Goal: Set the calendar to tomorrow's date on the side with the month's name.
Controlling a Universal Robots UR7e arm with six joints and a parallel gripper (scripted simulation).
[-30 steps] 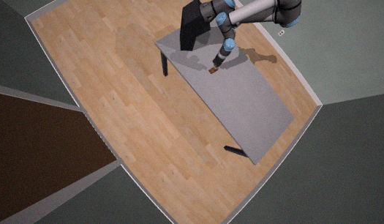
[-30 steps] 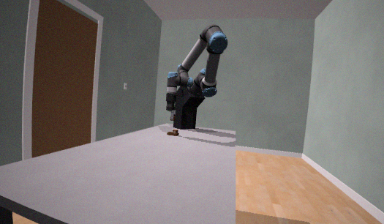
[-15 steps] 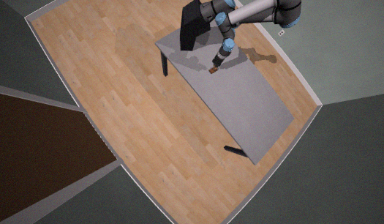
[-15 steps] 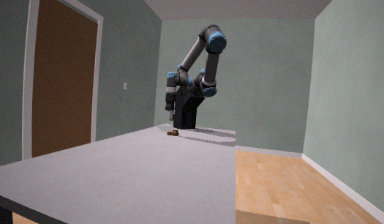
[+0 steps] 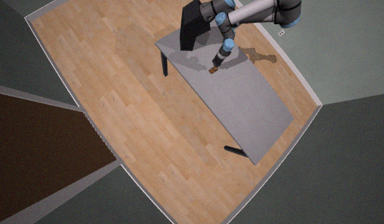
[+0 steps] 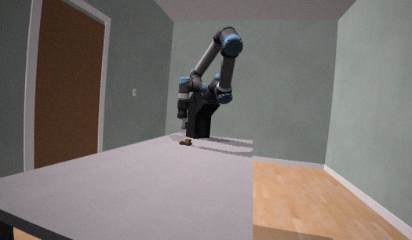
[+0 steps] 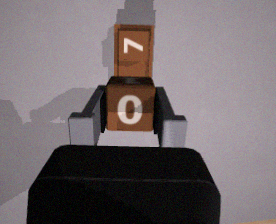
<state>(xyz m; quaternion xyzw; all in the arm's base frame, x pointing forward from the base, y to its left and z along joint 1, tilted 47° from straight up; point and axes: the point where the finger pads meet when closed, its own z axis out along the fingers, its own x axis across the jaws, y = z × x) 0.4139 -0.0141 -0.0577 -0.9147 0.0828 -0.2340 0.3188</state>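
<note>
My gripper is now 130 mm above the calendar tray and 20 mm to the right of it. Round my hand: brown wooden cube: 10 mm below.
</note>
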